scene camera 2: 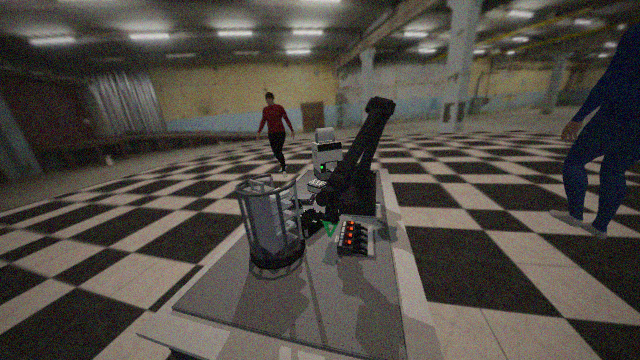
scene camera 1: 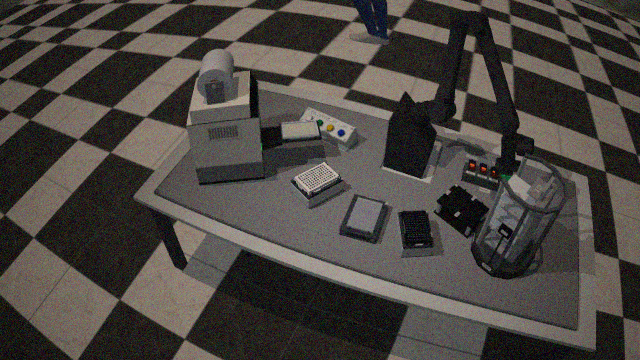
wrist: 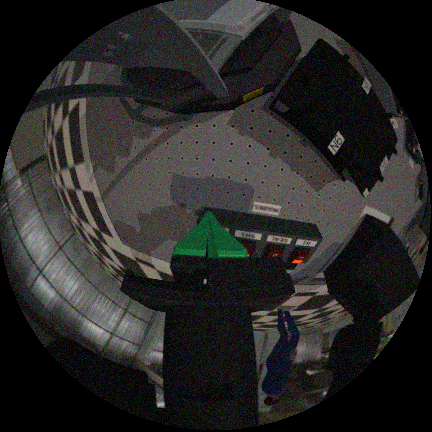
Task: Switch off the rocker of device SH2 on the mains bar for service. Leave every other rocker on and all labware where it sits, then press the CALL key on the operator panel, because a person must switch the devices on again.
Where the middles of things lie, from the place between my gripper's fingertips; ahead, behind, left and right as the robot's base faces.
Right now my hand is 24 cm short of the cylindrical wire rack (scene camera 1: 504, 244), 5 cm to the right of it and 11 cm below it.
